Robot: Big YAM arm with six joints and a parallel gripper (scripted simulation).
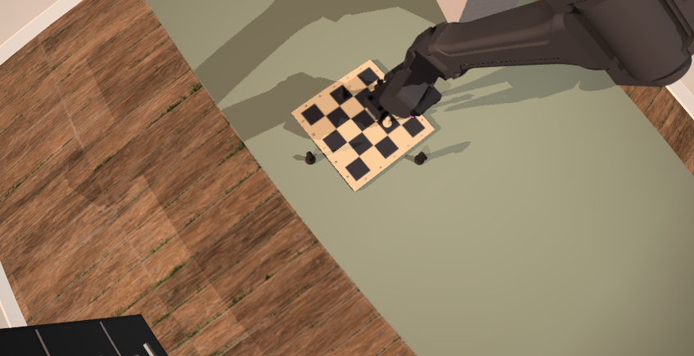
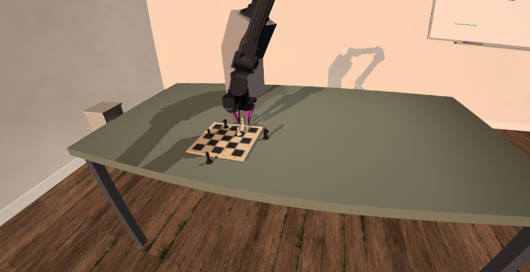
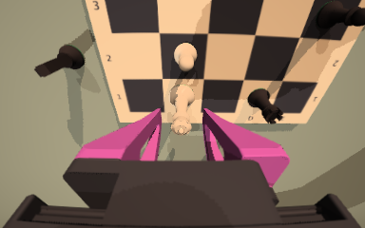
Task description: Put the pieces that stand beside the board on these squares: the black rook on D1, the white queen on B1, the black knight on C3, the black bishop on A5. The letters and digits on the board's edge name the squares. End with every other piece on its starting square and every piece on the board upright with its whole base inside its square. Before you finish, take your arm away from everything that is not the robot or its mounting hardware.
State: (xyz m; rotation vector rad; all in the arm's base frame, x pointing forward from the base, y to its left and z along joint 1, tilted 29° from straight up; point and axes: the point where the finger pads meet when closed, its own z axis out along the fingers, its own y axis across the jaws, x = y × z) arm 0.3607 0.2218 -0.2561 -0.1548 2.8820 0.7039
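Now: the white queen 10 mm ahead of my hand. Round my hand: small white piece: 50 mm ahead, 20 mm below; then chessboard: 90 mm ahead, 30 mm to the right, 30 mm below.
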